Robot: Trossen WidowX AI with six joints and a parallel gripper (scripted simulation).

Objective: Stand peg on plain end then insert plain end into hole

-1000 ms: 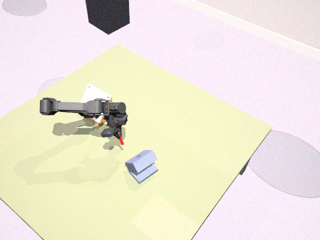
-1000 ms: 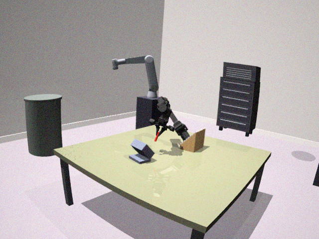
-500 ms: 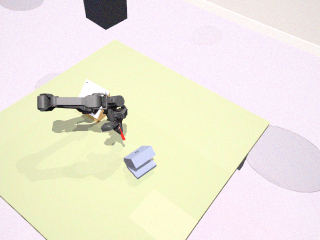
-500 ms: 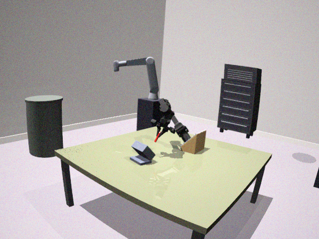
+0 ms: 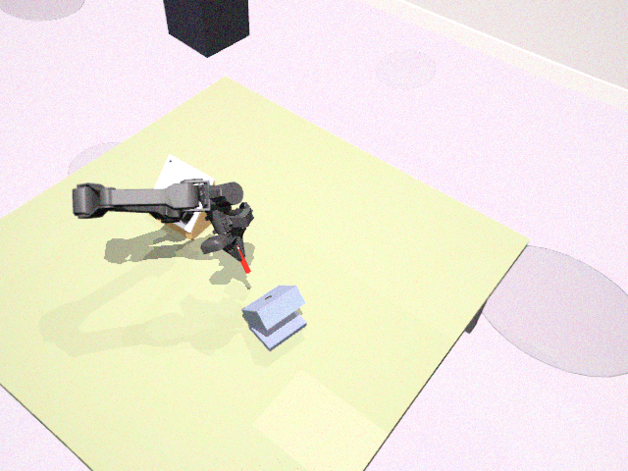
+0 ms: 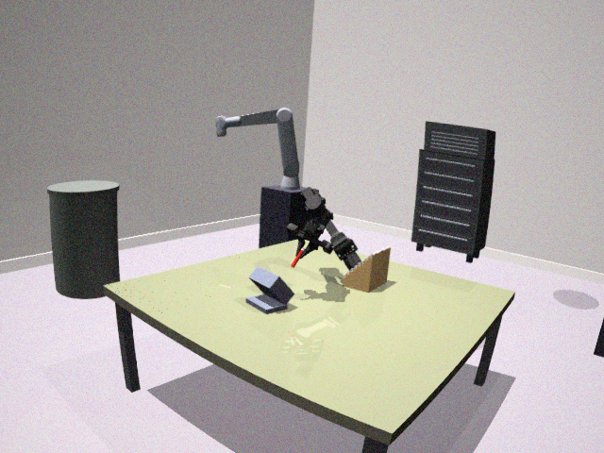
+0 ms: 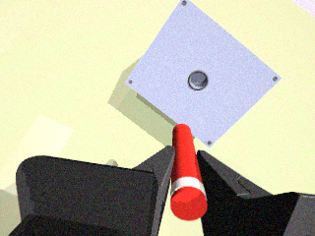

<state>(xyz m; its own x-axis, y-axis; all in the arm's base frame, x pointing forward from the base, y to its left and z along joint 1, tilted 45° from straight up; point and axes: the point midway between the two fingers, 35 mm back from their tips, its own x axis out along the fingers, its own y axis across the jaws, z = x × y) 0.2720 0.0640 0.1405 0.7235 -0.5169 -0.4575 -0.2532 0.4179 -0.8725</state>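
Right now my gripper tip is 120 mm short of the blue-grey sloped panel, 90 mm above it and 10 mm to the left of it. The rest, counted from my gripper tip: red peg: 10 mm behind, 10 mm above.
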